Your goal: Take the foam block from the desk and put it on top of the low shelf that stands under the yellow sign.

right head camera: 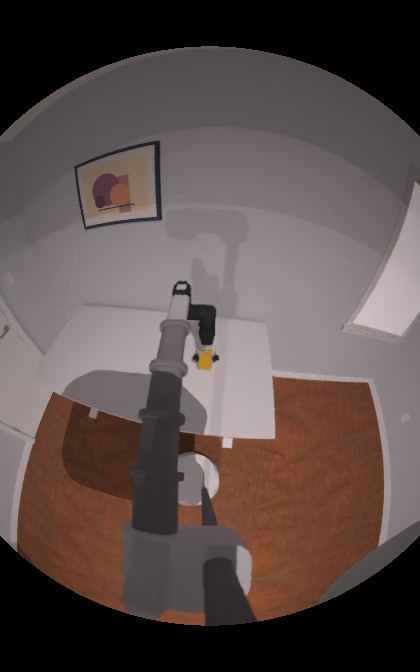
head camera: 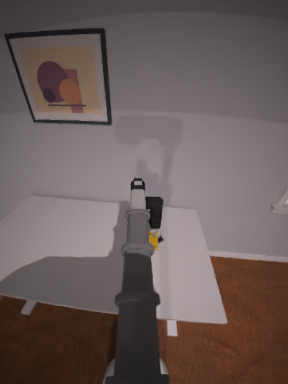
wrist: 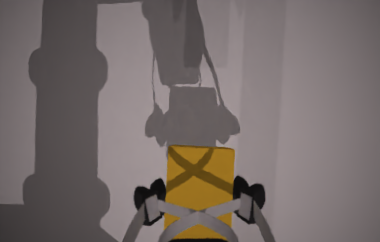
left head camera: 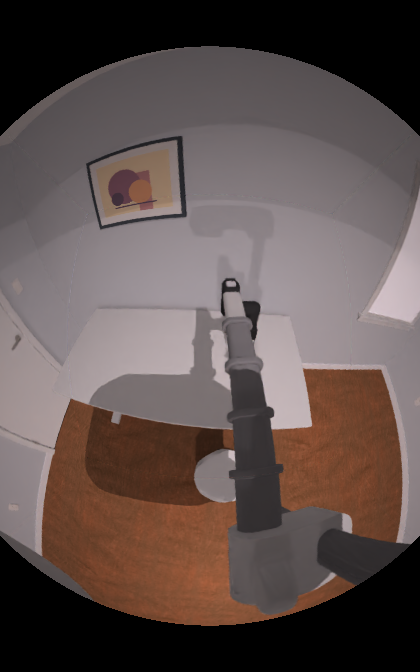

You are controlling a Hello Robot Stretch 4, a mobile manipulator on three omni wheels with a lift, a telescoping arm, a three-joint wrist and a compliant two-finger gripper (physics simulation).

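Places are measured from the robot's base along level axes (x ahead, y left, z up), in centimetres.
Pixels of known places: gripper, fingertip midpoint: (head camera: 152, 242) (wrist: 198, 191).
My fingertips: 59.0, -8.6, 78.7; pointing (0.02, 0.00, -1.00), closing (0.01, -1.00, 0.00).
Behind a point stands the place of what it marks, as x, y, z.
The yellow foam block (head camera: 153, 242) @(56.5, -9.0, 82.0) (right head camera: 205, 360) (wrist: 220, 160) @(62.5, -10.7, 82.0) is between the two black fingertips of my gripper (right head camera: 206, 358) (wrist: 198, 191) @(59.0, -8.6, 78.7), which is shut on it from both sides. The block hangs above the white desk (head camera: 60, 235) @(70.2, 52.9, 69.2) (left head camera: 150, 350) (right head camera: 245, 375) (wrist: 325, 125) @(65.9, -26.9, 69.2); in the wrist view its shadow lies apart from it on the desk top. In the left head view the arm hides the block and the fingers. The low shelf and the yellow sign do not show in these views.
A grey wall with a framed picture (head camera: 60, 77) @(110.8, 44.6, 157.1) (left head camera: 137, 185) (right head camera: 119, 185) stands behind the desk. A round white object (left head camera: 212, 475) (right head camera: 192, 482) is on the floor before it. A door (left head camera: 30, 380) is at left, a window (left head camera: 400, 285) (right head camera: 390, 285) at right.
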